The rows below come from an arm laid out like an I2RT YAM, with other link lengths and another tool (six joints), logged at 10 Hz.
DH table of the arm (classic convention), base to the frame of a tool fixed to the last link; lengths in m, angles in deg. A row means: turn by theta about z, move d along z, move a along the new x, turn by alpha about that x. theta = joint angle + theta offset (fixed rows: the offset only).
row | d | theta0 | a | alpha
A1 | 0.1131 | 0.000 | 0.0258 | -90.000
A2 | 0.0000 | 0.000 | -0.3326 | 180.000
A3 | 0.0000 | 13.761 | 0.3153 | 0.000
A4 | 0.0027 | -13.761 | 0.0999 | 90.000
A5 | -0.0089 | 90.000 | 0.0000 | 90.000
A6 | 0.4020 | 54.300 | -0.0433 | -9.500
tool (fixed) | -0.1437 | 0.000 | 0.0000 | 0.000
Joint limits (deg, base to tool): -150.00..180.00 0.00..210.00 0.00..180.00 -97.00..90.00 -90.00..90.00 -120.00..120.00
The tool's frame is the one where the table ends.
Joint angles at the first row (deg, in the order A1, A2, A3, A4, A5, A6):
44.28, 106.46, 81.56, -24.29, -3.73, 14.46
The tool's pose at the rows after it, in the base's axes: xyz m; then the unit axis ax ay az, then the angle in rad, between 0 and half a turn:
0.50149, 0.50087, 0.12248, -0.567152, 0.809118, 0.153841, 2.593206
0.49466, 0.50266, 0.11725, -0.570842, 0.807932, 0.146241, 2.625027
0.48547, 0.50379, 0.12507, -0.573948, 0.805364, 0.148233, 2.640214
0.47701, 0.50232, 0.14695, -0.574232, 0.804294, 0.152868, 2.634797
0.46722, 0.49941, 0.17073, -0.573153, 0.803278, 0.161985, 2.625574
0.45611, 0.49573, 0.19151, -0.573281, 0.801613, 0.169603, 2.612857
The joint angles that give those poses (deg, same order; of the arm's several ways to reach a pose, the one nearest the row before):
44.95, 108.53, 84.23, -27.72, -2.04, 14.37
45.67, 109.26, 85.87, -30.55, -1.40, 14.23
46.18, 108.58, 87.02, -33.13, -1.65, 14.30
46.55, 106.65, 88.12, -35.72, -1.87, 14.69
46.77, 104.30, 88.82, -38.00, -2.53, 15.27
47.11, 101.75, 88.65, -39.45, -2.95, 15.76

